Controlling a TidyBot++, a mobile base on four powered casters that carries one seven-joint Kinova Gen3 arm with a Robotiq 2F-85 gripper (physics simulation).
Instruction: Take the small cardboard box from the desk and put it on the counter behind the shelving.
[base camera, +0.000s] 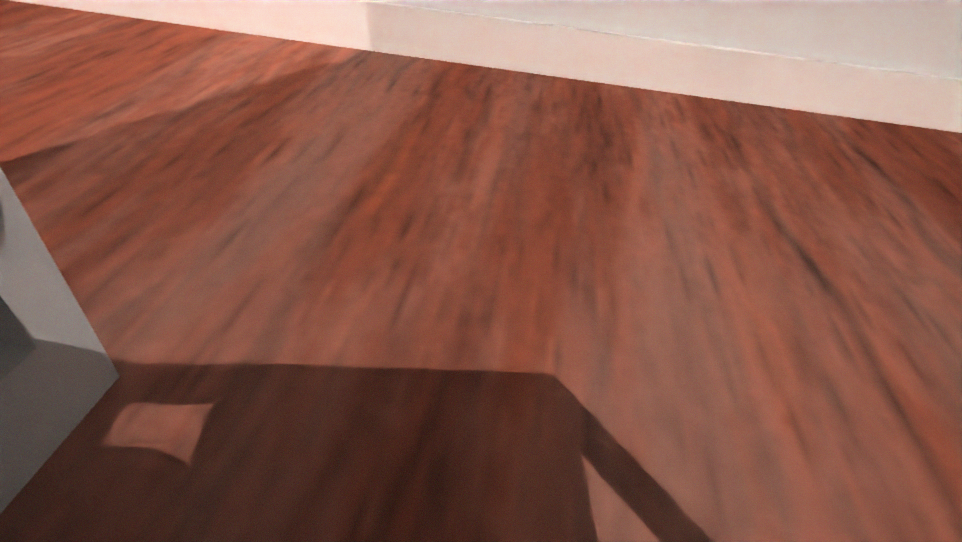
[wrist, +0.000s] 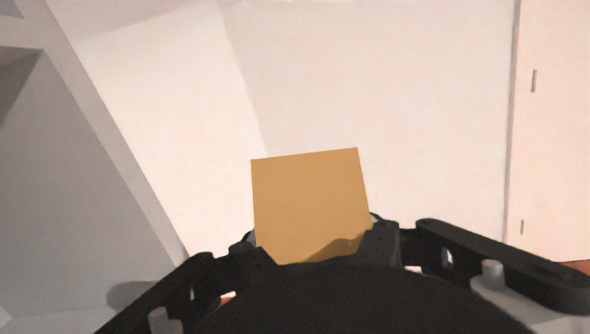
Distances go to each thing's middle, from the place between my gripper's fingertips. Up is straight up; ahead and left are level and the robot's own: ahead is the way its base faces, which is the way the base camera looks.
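Scene:
Small cardboard box (wrist: 309, 207): 20 mm behind my hand, 10 mm above it.

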